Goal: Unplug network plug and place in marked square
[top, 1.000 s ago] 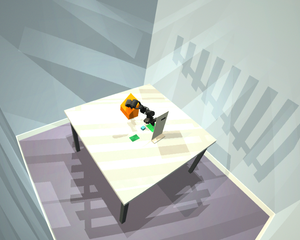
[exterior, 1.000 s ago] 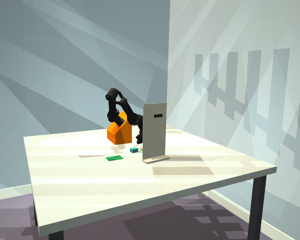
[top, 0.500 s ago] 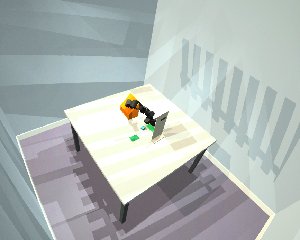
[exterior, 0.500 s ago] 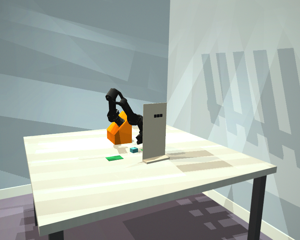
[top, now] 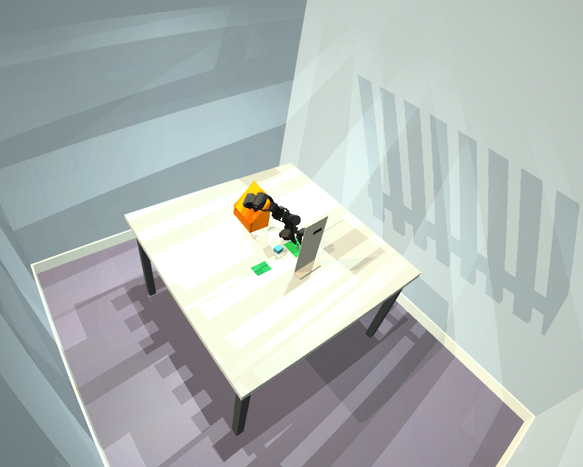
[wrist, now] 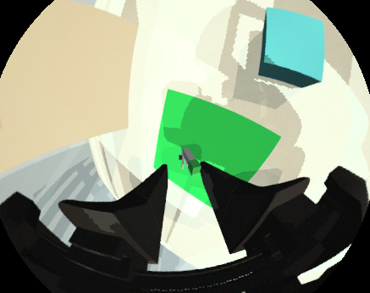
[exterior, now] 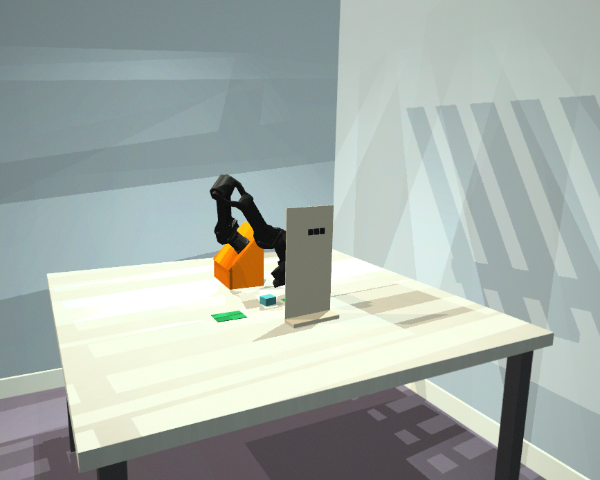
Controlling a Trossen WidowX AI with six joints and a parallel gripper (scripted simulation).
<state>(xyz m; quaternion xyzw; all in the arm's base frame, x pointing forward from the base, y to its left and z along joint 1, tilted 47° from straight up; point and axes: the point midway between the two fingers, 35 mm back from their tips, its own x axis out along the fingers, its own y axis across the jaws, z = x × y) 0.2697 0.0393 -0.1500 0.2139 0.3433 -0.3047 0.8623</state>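
The network plug lies 10 mm below my gripper tip. From my gripper tip the other things lie so: upright panel: 150 mm ahead, 140 mm above, 40 mm to the right; then green marked square: 20 mm below.
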